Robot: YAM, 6 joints.
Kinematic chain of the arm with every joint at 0, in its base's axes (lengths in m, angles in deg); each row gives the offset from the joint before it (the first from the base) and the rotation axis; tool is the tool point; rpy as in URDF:
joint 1: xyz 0 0 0.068 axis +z
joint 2: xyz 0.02 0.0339 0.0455 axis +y
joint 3: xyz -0.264 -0.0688 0 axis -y
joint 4: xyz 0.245 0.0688 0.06 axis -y
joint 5: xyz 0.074 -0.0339 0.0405 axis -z
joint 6: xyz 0.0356 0 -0.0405 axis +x
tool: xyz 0 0 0 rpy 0 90 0
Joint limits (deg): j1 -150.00..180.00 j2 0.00..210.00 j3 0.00..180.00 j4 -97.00..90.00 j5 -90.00..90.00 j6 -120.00..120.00
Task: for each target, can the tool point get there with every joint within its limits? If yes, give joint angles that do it. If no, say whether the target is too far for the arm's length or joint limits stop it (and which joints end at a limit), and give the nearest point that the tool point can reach.
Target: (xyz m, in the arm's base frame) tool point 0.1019 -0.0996 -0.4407
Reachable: no: joint limits stop it (at a limit: joint 2) | nearest point 0.1147 -0.1121 -0.3694 | short by 0.073 m
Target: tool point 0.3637 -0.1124 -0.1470
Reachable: yes | joints -13.98 175.38 109.89 -59.81 36.59 -97.47
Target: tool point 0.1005 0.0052 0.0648
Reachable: yes | joints 9.26 107.00 23.86 -59.73 18.09 -46.43
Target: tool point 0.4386 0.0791 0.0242
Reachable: yes | joints 14.52 155.26 112.70 -72.37 69.74 -78.65
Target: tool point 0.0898 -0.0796 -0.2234
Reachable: yes | joints -56.34 191.05 67.59 -24.52 -59.46 13.19
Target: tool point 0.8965 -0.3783 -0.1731
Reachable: no: too far | nearest point 0.5706 -0.2408 -0.0667 | short by 0.369 m
